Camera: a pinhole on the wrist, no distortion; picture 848 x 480 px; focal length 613.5 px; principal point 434.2 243.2 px. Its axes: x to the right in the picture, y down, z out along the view. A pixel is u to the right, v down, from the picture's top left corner.
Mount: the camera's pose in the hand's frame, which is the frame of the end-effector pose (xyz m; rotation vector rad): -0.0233 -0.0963 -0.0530 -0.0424 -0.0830 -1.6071
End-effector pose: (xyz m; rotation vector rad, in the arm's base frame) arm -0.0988 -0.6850 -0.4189 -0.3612 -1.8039 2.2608
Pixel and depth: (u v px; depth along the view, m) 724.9 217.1 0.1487
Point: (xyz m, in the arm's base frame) -0.0944 -0.7555 -0.2450
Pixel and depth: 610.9 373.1 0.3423
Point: -0.2278 -0.9099 -0.1915
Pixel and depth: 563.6 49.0 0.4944
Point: -0.0565 -1.1230 -0.1630
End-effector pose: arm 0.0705 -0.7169 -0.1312 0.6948 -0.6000 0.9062
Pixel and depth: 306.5 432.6 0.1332
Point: 0.1154 -0.7943 -0.0868
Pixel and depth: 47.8 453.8 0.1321
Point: 0.0724 -0.7633 -0.0702
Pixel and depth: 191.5 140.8 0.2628
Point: -0.0235 -0.8887 -0.0464
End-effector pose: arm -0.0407 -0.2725 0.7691 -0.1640 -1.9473 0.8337
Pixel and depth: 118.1 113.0 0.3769
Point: -0.2678 -0.3679 0.5234
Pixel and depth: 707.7 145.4 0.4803
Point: -0.2820 -0.7411 0.7182
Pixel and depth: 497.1 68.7 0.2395
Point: -0.1210 -0.4805 0.7041
